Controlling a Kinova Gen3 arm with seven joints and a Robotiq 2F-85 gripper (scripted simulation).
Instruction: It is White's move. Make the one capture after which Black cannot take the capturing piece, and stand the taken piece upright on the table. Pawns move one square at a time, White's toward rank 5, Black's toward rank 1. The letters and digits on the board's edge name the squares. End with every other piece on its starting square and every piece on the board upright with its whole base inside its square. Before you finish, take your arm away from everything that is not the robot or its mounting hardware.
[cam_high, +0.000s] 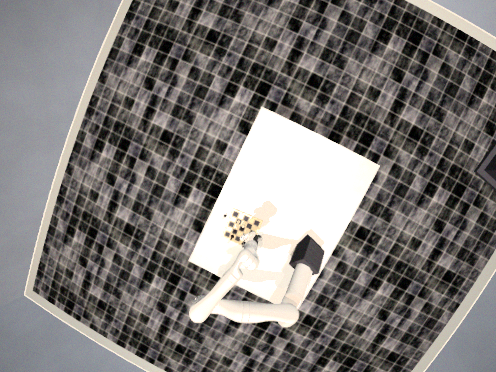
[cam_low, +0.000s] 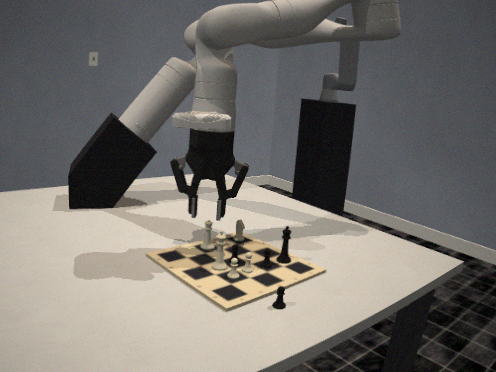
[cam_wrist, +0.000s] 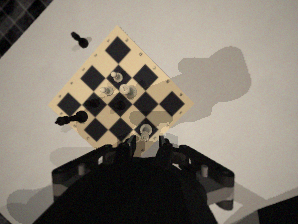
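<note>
Now: hand 90 mm short of the tall white piece, 40 mm above it and 10 mm to the left of it. The rest, counted from my hand: tall black piece (100 mm to the left, 100 mm ahead, 40 mm below); then board (80 mm ahead, 70 mm below, 20 mm to the left).
</note>
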